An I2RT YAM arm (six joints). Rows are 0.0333 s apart.
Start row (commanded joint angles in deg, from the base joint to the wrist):
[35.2 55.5 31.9 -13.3 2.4 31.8]
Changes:
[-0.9 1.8 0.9 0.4 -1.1 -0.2]
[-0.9 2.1 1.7 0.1 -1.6 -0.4]
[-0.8 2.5 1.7 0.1 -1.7 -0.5]
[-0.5 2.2 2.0 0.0 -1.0 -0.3]
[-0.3 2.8 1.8 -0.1 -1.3 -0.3]
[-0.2 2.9 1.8 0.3 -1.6 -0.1]
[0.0 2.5 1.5 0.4 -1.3 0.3]
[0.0 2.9 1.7 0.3 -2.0 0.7]
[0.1 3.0 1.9 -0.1 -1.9 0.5]
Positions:
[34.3 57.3 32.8 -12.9 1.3 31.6]
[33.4 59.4 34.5 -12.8 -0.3 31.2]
[32.6 61.9 36.2 -12.7 -2.0 30.7]
[32.1 64.1 38.2 -12.7 -3.0 30.4]
[31.8 66.9 40.0 -12.8 -4.3 30.1]
[31.6 69.8 41.8 -12.5 -5.9 30.0]
[31.6 72.3 43.3 -12.1 -7.2 30.3]
[31.6 75.2 45.0 -11.8 -9.2 31.0]
[31.7 78.2 46.9 -11.9 -11.1 31.5]

